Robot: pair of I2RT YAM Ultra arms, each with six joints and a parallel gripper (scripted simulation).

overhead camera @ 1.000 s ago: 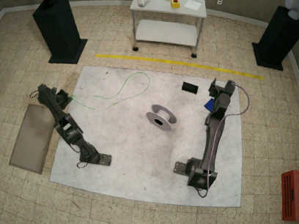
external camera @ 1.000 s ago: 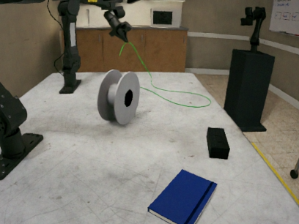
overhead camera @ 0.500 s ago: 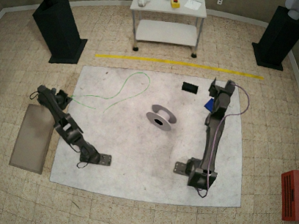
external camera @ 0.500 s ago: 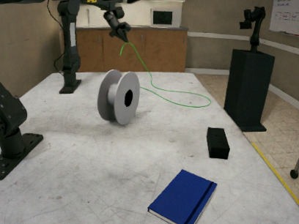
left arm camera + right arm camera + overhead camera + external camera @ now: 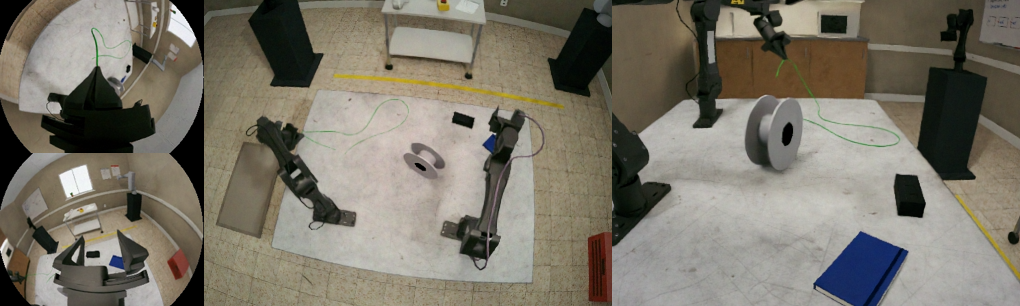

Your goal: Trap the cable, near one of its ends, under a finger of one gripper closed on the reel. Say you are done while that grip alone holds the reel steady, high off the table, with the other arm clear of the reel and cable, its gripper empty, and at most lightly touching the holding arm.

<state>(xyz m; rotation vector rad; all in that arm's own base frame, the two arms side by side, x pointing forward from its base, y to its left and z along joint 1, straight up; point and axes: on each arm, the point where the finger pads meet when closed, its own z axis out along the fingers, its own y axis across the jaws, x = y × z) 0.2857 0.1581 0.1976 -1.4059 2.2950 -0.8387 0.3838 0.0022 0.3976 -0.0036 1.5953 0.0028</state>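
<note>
Now: right hand 9 cm past the grey reel, 28 cm to the right of it and 31 cm above it. Also, from my right hand: black block (19 cm ahead, 11 cm to the left, 38 cm below); then blue notebook (6 cm ahead, 8 cm to the right, 39 cm below).
</note>
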